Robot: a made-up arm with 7 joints. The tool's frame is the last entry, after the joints. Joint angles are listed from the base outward. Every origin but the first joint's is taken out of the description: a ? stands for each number. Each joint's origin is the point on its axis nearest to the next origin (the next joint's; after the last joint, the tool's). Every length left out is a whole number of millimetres.
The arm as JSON. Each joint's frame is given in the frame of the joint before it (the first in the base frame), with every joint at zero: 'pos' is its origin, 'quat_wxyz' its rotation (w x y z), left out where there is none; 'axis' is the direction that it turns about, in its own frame. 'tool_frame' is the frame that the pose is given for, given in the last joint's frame.
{
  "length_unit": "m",
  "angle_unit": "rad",
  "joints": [
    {
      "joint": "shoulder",
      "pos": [
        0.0,
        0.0,
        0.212
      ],
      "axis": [
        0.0,
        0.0,
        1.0
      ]
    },
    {
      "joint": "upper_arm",
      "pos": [
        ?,
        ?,
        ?
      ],
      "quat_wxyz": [
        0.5,
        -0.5,
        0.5,
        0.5
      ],
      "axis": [
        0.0,
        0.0,
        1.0
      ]
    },
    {
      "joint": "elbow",
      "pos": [
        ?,
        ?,
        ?
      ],
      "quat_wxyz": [
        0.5,
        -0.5,
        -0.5,
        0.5
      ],
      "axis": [
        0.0,
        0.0,
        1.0
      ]
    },
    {
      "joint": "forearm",
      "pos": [
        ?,
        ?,
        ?
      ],
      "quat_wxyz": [
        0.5,
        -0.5,
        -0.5,
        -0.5
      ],
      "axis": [
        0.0,
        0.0,
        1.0
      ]
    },
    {
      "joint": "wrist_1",
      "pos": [
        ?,
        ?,
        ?
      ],
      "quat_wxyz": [
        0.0,
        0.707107,
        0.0,
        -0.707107
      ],
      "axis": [
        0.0,
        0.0,
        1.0
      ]
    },
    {
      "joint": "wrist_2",
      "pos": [
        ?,
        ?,
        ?
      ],
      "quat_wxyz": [
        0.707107,
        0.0,
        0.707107,
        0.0
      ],
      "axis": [
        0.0,
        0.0,
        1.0
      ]
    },
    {
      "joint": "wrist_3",
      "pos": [
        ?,
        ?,
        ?
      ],
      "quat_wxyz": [
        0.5,
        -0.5,
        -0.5,
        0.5
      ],
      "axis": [
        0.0,
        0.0,
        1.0
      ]
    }
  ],
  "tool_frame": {
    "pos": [
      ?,
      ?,
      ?
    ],
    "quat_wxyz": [
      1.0,
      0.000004,
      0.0,
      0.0
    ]
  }
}
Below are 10 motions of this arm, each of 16 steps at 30 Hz.
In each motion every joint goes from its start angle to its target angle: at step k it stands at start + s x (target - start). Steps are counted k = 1, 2, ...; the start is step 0. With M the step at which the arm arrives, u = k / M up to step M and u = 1 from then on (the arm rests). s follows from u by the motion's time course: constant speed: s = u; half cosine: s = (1 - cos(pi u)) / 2; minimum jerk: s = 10 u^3 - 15 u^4 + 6 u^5.
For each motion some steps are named. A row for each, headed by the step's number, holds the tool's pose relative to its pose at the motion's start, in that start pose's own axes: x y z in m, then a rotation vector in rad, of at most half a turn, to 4 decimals.
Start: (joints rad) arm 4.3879 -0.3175 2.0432 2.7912 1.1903 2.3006 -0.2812
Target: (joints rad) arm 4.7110 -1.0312 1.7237 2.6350 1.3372 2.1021 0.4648
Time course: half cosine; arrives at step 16
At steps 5, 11, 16:
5: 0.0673 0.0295 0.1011 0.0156 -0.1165 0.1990
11: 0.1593 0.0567 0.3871 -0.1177 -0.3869 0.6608
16: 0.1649 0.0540 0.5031 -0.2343 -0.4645 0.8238

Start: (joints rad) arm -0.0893 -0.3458 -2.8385 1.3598 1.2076 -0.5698 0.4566
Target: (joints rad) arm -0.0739 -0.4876 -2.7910 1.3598 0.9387 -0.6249 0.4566
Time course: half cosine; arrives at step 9
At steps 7, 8, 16:
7: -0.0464 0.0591 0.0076 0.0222 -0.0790 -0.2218
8: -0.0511 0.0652 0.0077 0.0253 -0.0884 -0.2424
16: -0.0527 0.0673 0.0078 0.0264 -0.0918 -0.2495

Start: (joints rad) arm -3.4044 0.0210 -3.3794 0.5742 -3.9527 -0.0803 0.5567
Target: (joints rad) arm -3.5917 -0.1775 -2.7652 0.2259 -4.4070 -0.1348 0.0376
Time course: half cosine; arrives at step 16
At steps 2, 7, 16:
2: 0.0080 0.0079 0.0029 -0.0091 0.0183 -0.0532
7: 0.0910 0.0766 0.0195 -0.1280 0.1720 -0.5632
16: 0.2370 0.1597 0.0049 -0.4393 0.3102 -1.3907

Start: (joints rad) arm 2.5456 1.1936 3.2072 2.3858 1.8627 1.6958 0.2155
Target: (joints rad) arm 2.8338 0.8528 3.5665 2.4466 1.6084 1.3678 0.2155
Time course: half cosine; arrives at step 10
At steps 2, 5, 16:
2: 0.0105 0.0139 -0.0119 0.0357 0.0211 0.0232
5: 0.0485 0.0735 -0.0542 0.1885 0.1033 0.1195
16: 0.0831 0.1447 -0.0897 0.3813 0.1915 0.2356

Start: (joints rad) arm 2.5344 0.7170 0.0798 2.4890 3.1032 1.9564 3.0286
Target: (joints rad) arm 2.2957 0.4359 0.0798 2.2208 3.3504 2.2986 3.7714
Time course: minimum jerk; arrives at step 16
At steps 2, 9, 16:
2: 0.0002 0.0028 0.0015 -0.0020 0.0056 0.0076
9: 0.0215 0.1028 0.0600 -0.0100 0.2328 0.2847
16: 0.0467 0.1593 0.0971 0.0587 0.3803 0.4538

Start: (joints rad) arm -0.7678 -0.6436 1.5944 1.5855 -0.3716 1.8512 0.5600
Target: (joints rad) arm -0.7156 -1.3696 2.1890 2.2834 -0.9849 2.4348 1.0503
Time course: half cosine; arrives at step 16
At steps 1, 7, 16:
1: -0.0033 -0.0014 -0.0052 -0.0095 0.0096 0.0051
7: -0.1850 -0.0824 -0.1730 -0.3206 0.4177 0.2529
16: -0.5344 -0.2196 -0.2177 -0.4468 1.0199 0.6808

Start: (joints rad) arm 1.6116 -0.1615 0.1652 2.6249 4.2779 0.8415 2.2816
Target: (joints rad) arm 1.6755 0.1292 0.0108 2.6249 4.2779 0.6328 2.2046
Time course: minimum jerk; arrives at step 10
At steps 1, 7, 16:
1: -0.0021 0.0009 -0.0001 0.0007 -0.0024 -0.0029
7: -0.1948 0.0931 -0.0349 0.0824 -0.2503 -0.2700
16: -0.2302 0.1132 -0.0481 0.1025 -0.3025 -0.3202

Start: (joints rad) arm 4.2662 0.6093 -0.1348 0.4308 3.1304 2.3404 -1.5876
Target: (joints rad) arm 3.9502 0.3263 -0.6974 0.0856 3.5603 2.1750 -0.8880
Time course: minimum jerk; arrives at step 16
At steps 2, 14, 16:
2: 0.0065 -0.0009 -0.0011 -0.0043 0.0130 -0.0046
14: 0.2292 -0.1570 -0.1850 0.0684 0.9969 -0.1888
16: 0.2293 -0.1601 -0.1890 0.0760 1.0146 -0.1911

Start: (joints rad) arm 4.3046 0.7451 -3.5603 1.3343 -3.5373 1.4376 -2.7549
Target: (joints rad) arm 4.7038 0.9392 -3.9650 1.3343 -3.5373 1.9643 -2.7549
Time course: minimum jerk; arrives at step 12
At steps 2, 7, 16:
2: 0.0046 0.0046 0.0006 -0.0038 0.0235 -0.0004
7: 0.0719 0.0900 -0.0279 -0.0938 0.4050 -0.0383
16: 0.0947 0.1358 -0.0749 -0.1600 0.5895 -0.0864

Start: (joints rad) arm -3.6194 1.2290 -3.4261 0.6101 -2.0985 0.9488 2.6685
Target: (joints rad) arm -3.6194 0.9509 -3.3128 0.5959 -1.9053 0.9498 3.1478
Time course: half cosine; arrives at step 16
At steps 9, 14, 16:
9: -0.0933 0.0283 -0.0273 -0.0840 -0.1137 0.1859
14: -0.1469 0.0528 -0.0487 -0.1563 -0.1674 0.2962
16: -0.1523 0.0556 -0.0511 -0.1647 -0.1722 0.3075

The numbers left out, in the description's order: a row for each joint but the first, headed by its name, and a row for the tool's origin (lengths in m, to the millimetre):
upper_arm: 0.0 0.0 0.0
elbow: -0.211 0.0 0.0
forearm: -0.05 0.0 0.0
wrist_1: -0.528 -0.119 0.0
wrist_2: 0.0 0.0 0.0
wrist_3: -0.09 0.07 0.0
tool: 0.0 0.0 0.0

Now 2 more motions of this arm.
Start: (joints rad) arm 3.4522 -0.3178 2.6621 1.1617 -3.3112 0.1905 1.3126
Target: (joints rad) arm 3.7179 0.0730 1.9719 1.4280 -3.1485 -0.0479 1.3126
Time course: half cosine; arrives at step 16
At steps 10, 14, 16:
10: -0.2733 0.1029 -0.1194 -0.1310 -0.3574 0.3144
14: -0.3655 0.0992 -0.1863 -0.1714 -0.4618 0.4722
16: -0.3775 0.0965 -0.1959 -0.1762 -0.4749 0.4955

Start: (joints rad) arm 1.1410 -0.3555 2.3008 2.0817 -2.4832 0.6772 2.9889
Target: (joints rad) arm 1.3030 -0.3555 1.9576 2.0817 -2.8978 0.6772 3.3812
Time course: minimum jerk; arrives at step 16
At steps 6, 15, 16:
6: 0.0173 0.0144 0.0105 0.0681 0.0401 -0.0247
15: 0.0715 0.0501 0.0363 0.2443 0.0990 -0.0990
16: 0.0717 0.0502 0.0363 0.2448 0.0991 -0.0992

